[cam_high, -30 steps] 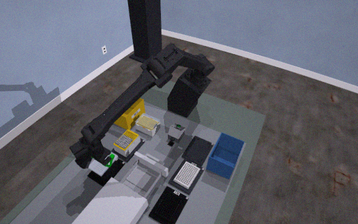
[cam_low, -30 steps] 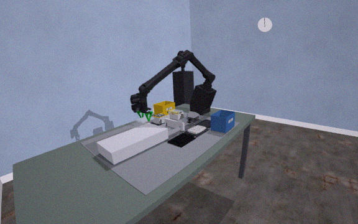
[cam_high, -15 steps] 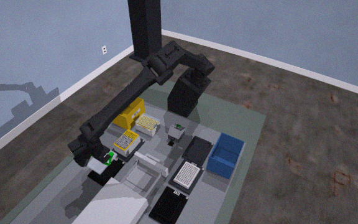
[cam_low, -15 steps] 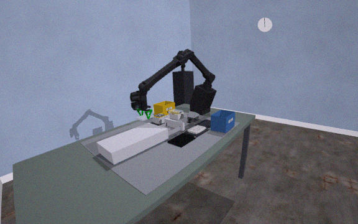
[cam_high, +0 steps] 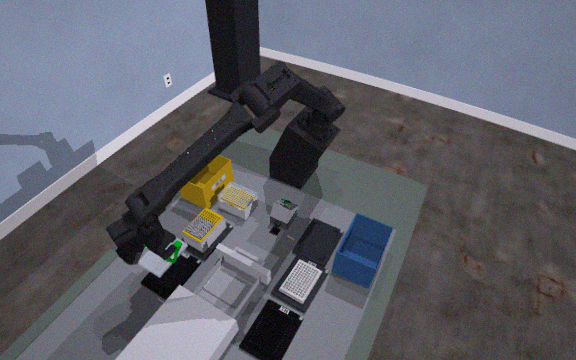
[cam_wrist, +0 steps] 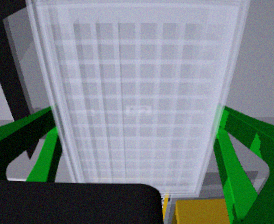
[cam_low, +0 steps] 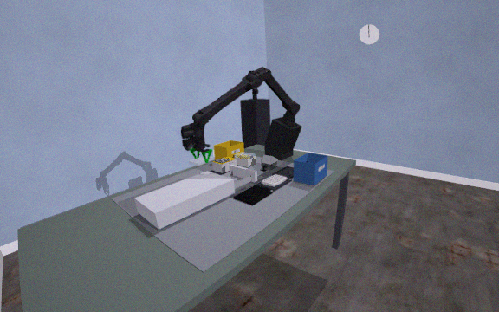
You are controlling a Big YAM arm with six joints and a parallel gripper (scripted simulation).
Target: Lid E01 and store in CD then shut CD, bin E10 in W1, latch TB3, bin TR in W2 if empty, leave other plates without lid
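Now: the cooler drawer 30 mm behind my hand, 190 mm to the left of it and 90 mm below it. Round my hand: black nest 110 mm below; plate lid right at my hand; clear plate right at my hand.
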